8 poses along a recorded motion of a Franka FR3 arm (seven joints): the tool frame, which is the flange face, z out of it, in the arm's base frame.
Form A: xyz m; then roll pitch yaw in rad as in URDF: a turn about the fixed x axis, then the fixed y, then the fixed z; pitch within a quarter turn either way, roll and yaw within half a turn.
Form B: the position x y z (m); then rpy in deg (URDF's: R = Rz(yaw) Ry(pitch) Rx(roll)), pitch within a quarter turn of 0, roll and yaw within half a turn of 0. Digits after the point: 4 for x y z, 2 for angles.
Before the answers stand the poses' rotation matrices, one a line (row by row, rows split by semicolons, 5 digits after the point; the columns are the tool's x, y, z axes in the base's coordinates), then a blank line. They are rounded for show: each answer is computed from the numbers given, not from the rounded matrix.
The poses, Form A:
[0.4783, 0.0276, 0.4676, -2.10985, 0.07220, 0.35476]
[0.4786, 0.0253, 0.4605, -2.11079, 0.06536, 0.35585]
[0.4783, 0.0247, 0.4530, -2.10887, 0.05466, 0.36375]
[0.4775, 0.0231, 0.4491, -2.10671, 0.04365, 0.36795]
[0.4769, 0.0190, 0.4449, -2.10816, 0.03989, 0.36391]
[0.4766, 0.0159, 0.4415, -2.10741, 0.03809, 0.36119]
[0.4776, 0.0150, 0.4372, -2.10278, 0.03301, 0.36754]
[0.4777, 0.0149, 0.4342, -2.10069, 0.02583, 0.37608]
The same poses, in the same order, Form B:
0.93529 0.12026 -0.33283; 0.34646 -0.50286 0.79189; -0.07214 -0.85596 -0.51199
0.93535 0.12661 -0.33029; 0.34764 -0.50144 0.79228; -0.06531 -0.85588 -0.51303
0.93317 0.13849 -0.33167; 0.35525 -0.49564 0.79255; -0.05463 -0.85742 -0.51172
0.93218 0.14867 -0.33006; 0.35936 -0.48994 0.79424; -0.04364 -0.85898 -0.51014
0.93377 0.15018 -0.32484; 0.35565 -0.49055 0.79554; -0.03988 -0.85838 -0.51147
0.93480 0.15005 -0.32193; 0.35313 -0.48981 0.79711; -0.03808 -0.85882 -0.51086
0.93271 0.15572 -0.32529; 0.35913 -0.48359 0.79823; -0.03300 -0.86133 -0.50697
0.92980 0.16491 -0.32905; 0.36715 -0.47830 0.79776; -0.02583 -0.86257 -0.50527

[0.4783, 0.0276, 0.4676, -120.89, 4.14, 20.33]
[0.4786, 0.0253, 0.4605, -120.94, 3.74, 20.39]
[0.4783, 0.0247, 0.4530, -120.83, 3.13, 20.84]
[0.4775, 0.0231, 0.4491, -120.71, 2.50, 21.08]
[0.4769, 0.0190, 0.4449, -120.79, 2.29, 20.85]
[0.4766, 0.0159, 0.4415, -120.75, 2.18, 20.69]
[0.4776, 0.0150, 0.4372, -120.48, 1.89, 21.06]
[0.4777, 0.0149, 0.4342, -120.36, 1.48, 21.55]

